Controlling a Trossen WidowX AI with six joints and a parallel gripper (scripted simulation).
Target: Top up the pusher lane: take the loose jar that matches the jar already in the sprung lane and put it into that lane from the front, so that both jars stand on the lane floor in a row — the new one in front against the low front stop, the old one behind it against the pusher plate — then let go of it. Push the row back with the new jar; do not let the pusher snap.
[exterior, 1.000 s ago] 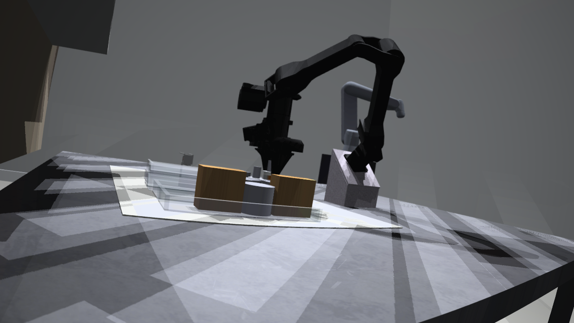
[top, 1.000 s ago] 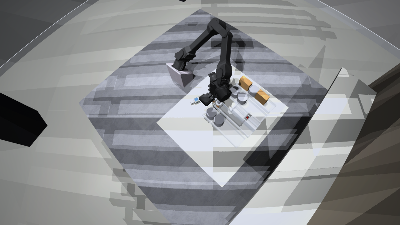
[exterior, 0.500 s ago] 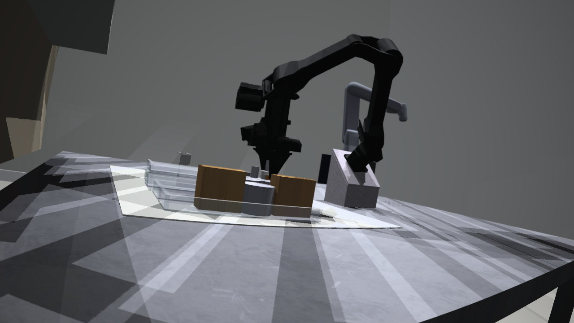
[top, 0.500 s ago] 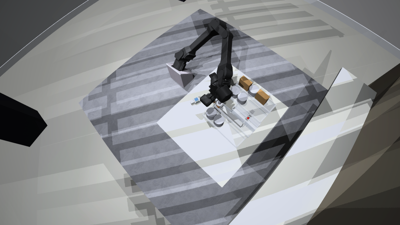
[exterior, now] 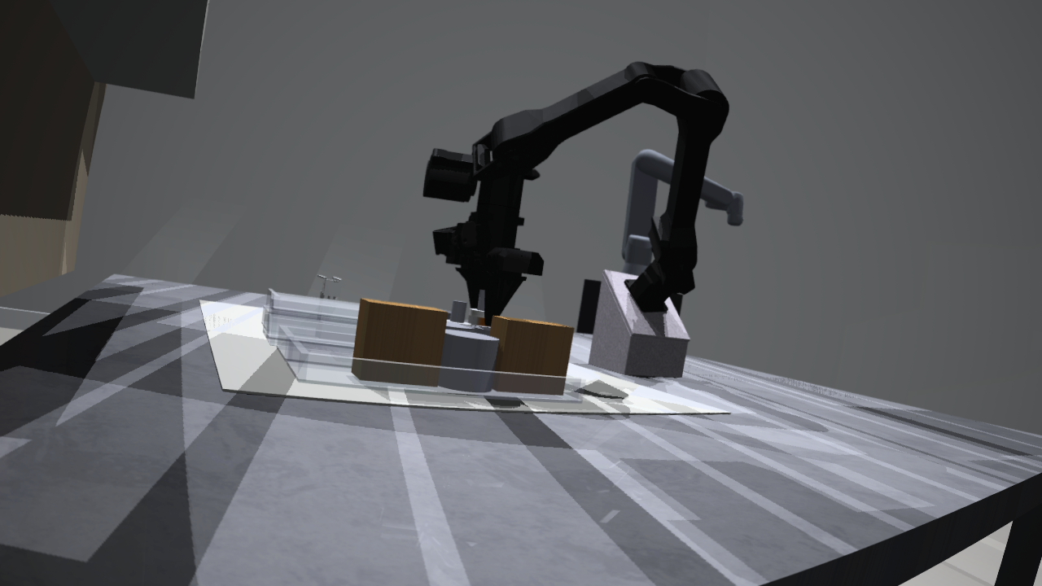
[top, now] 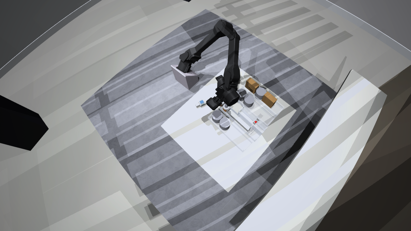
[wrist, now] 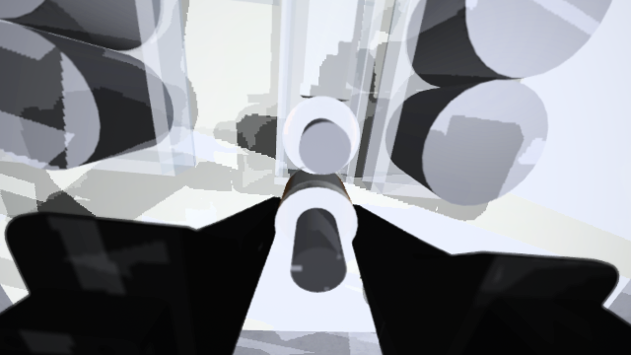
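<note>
Right now my gripper tip is 110 mm past the small blue-banded jar, 70 mm to the left of it and 30 mm above it. The rest, counted from my gripper tip: clear sprung lane (180 mm ahead, 30 mm below, 10 mm to the right); red marker (230 mm ahead, 20 mm above).
</note>
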